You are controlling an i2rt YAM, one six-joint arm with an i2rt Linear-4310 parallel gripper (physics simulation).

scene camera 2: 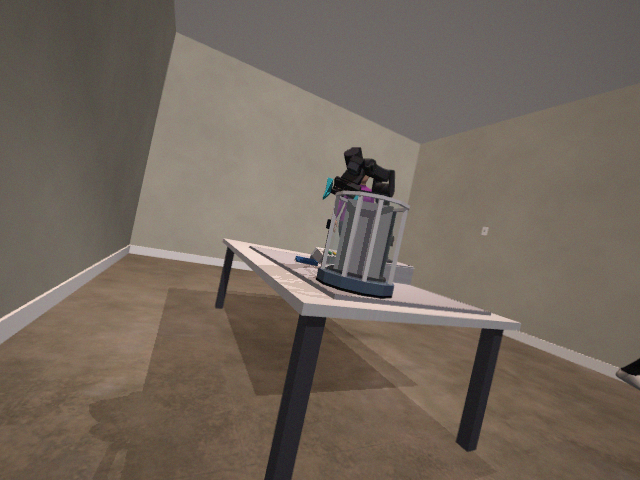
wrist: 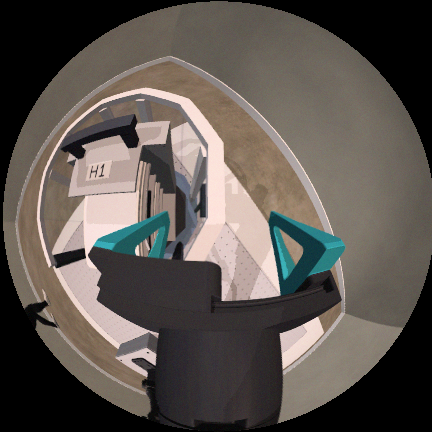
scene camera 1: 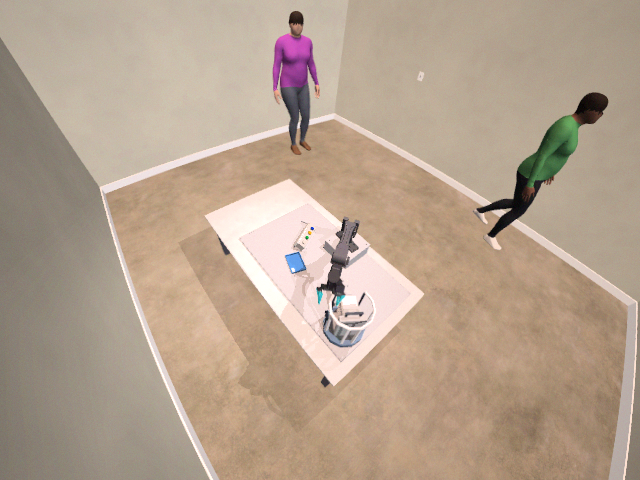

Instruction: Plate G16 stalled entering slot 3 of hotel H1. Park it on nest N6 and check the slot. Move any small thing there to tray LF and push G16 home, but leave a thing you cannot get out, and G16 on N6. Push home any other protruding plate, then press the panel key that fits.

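Frame: origin at the arm's base, x up, y right, z ahead, level; centimetres.
Seen in the pictures: gripper, between the fingertips: (scene camera 1: 327, 305).
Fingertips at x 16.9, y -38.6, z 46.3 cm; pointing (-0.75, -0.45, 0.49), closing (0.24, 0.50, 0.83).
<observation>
Offsets run from my fingertips to a thing's middle. "spot": to the spot under its first point.
Hotel H1 {dx -10.7, dy -8.2, dz -9.0 cm} (wrist: 120, 177) (scene camera 2: 364, 240) stands inside a round white cage (scene camera 1: 352, 327) (wrist: 215, 175) on a blue base {spot: dx -23.2, dy -19.5, dz -4.1 cm} (scene camera 2: 356, 283). Several pale plate edges {spot: dx -3.2, dy -6.0, dz -5.4 cm} (wrist: 144, 195) show in its side in the wrist view; slot numbers and G16 cannot be made out. A white slab {dx -2.7, dy -6.2, dz -10.5 cm} (wrist: 107, 212) lies beside the H1 label; whether it is nest N6 I cannot tell. My gripper (scene camera 1: 328, 302) (scene camera 2: 341, 194) (wrist: 218, 216) is open and empty, high beside the cage's rim; its left finger overlaps the hotel in the wrist view. A blue tray {dx -25.3, dy +46.2, dz -7.9 cm} (scene camera 1: 295, 261) (scene camera 2: 306, 260) lies near the key panel {dx -22.0, dy +61.1, dz -25.0 cm} (scene camera 1: 300, 240); its label is unreadable.
Dark upright posts {dx -10.1, dy -5.4, dz -20.1 cm} (scene camera 1: 362, 298) (wrist: 70, 258) stand at the cage opening. A dark handle {spot: dx +4.7, dy -10.5, dz -5.7 cm} (wrist: 102, 131) rises from the hotel's top. The arm's base box (scene camera 1: 358, 254) stands behind the tray. Two people (scene camera 1: 295, 62) (scene camera 1: 552, 147) are on the floor away from the table.
</observation>
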